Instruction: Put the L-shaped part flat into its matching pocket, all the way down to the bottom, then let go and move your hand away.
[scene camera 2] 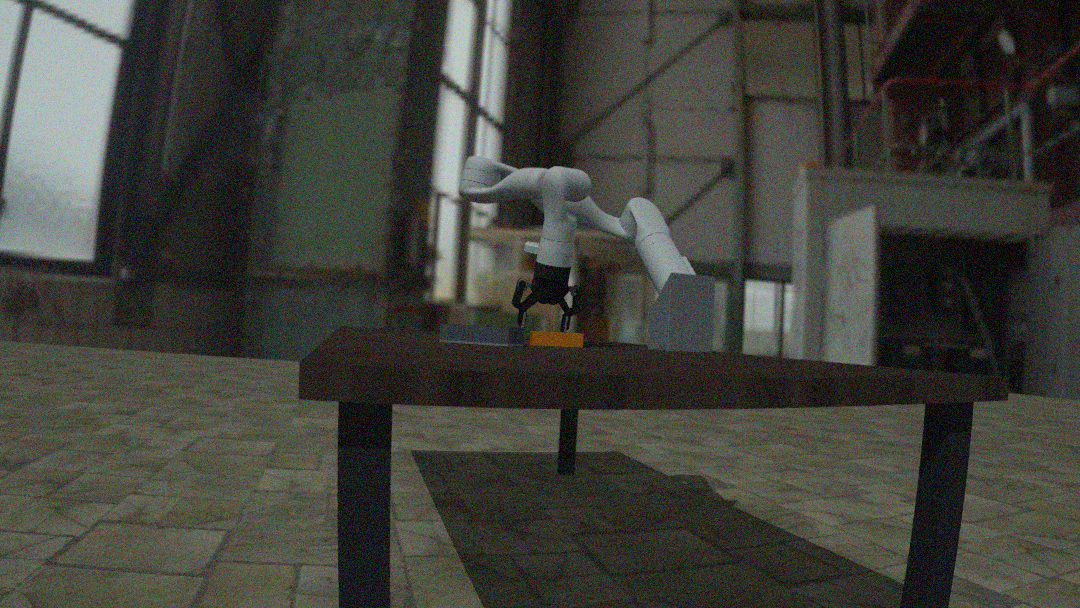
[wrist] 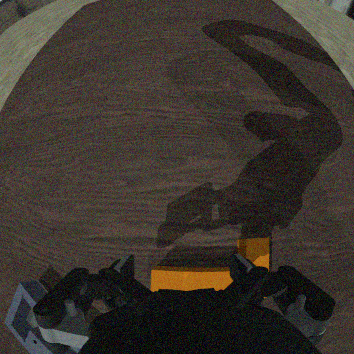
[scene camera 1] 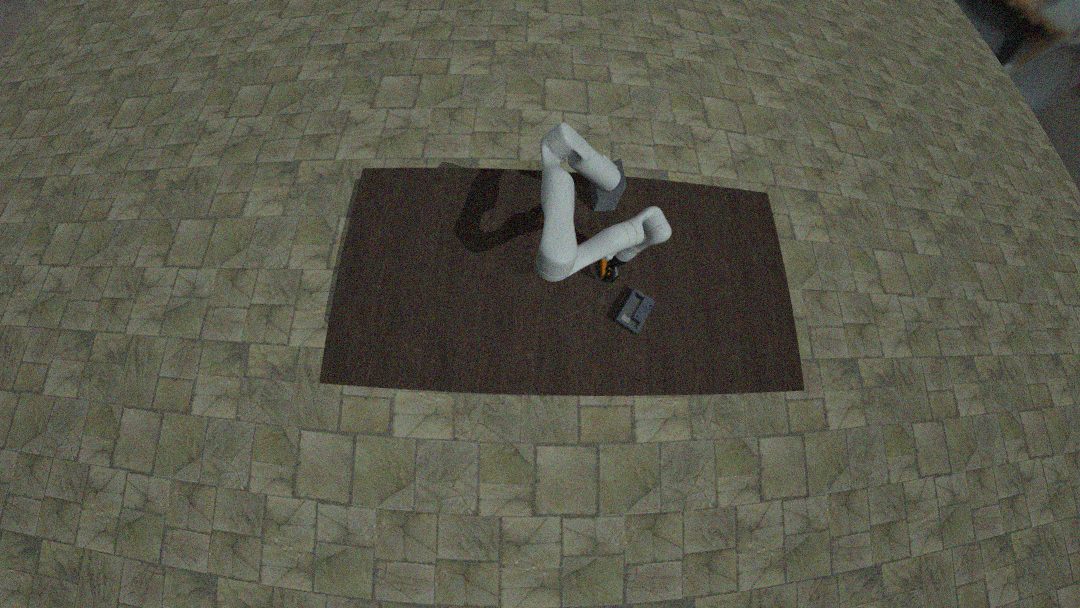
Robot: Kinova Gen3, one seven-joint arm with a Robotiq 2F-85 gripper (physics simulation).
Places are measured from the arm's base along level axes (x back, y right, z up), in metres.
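Pixels of known places: gripper, fingertip midpoint: (scene camera 2: 542, 329) (wrist: 182, 265) (scene camera 1: 601, 268); arm's base, link origin: (scene camera 2: 680, 294) (scene camera 1: 609, 179).
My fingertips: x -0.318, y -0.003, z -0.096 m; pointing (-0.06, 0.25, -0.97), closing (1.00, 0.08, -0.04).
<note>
Ahead of a thing's pixels: the offset from my fingertips to its top centre.
The orange L-shaped part @[dx +0.028, dy -0.004, dz -0.003 m] (scene camera 1: 603, 267) (scene camera 2: 556, 339) (wrist: 190, 279) lies flat on the table, outside the pocket. In the wrist view its long leg runs sideways and a short leg points up at the right; the gripper body hides its lower side. My gripper (scene camera 2: 543, 327) (wrist: 182, 265) is wide open and empty, low over the part. In the wrist view one fingertip is left of the part, the other overlaps it near the corner; contact is not clear. The grey-blue block with the pocket @[dx -0.144, dy -0.136, dz +0.004 m] (scene camera 1: 646, 303) (scene camera 2: 480, 333) (wrist: 31, 287) lies beside the part, at the wrist view's lower left.
The dark wooden table (scene camera 1: 453, 339) (scene camera 2: 604, 386) carries everything. The arm's grey base (scene camera 1: 609, 199) (scene camera 2: 682, 318) stands at the table's far edge in the first scene view. The arm's shadow (wrist: 280, 170) falls across the table beside the part.
</note>
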